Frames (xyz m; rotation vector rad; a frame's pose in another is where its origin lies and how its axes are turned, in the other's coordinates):
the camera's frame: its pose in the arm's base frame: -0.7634 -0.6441 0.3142 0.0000 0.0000 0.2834
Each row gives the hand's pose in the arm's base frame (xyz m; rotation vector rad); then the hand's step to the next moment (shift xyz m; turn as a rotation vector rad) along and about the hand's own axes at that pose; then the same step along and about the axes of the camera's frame.
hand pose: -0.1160 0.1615 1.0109 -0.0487 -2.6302 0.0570
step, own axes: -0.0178 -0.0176 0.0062 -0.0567 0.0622 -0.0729
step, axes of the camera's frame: 0.0064 -0.0212 -0.0132 0.1004 0.0352 0.0328
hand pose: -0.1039 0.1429 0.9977 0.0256 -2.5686 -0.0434
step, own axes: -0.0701 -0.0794 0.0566 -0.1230 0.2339 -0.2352
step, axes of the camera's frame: 0.0066 -0.0810 -0.0884 0.2842 0.1579 0.1395
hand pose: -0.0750 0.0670 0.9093 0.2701 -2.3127 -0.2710
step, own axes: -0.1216 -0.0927 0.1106 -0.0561 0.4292 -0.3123
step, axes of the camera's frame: -0.0006 -0.0443 -0.1834 0.3186 0.3139 0.2913
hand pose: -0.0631 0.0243 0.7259 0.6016 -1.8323 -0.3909
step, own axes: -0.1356 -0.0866 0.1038 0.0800 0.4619 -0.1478
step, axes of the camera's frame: -0.0415 0.0174 -0.1861 0.1137 0.3151 0.3597
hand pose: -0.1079 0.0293 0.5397 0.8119 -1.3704 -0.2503
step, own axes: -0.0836 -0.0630 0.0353 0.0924 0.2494 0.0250
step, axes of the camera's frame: -0.0339 0.0021 -0.1051 -0.0407 0.1291 0.2303
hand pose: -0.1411 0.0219 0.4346 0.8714 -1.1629 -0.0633
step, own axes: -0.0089 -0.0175 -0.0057 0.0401 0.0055 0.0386
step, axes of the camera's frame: 0.0059 -0.0065 -0.0185 -0.0259 -0.0307 0.0389
